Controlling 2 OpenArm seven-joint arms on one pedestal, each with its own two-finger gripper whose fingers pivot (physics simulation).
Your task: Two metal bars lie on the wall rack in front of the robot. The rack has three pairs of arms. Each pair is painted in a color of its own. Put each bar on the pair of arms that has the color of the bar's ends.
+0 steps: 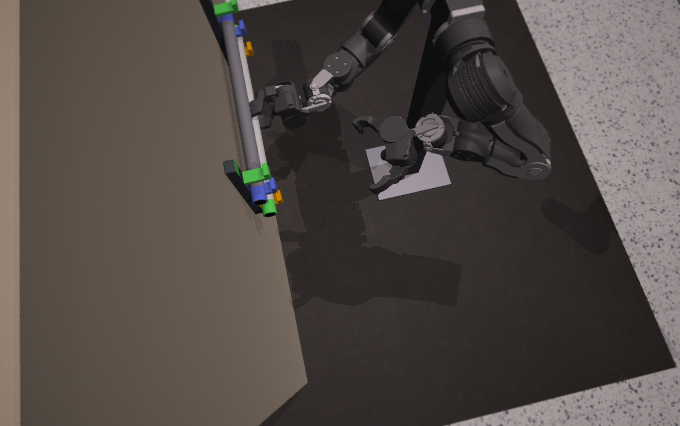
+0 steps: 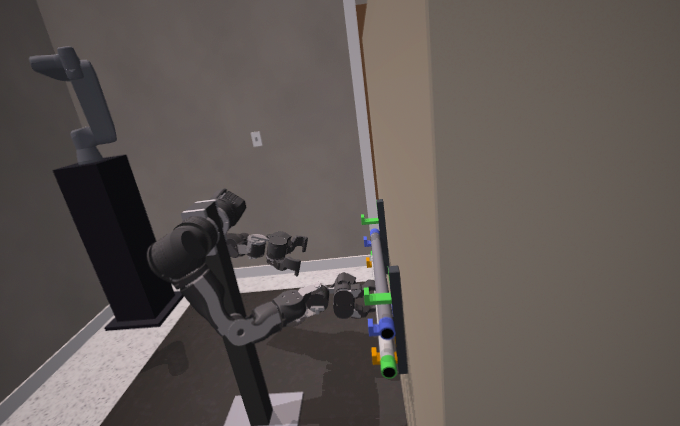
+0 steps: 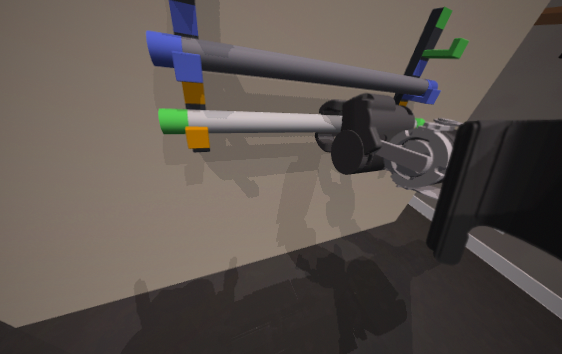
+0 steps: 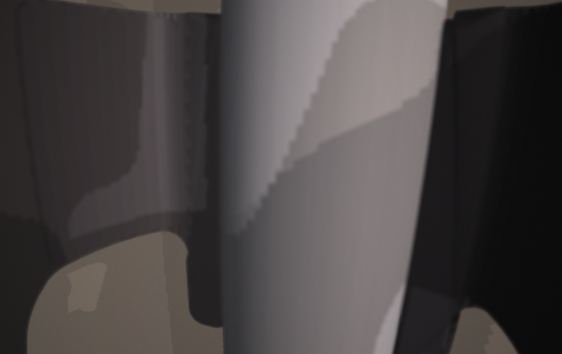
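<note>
My left gripper is visible, and it shows in image 2 as well. My right gripper is visible, and it also shows in image 2. A blue-ended bar and a green-ended bar are in the pictures too.
</note>
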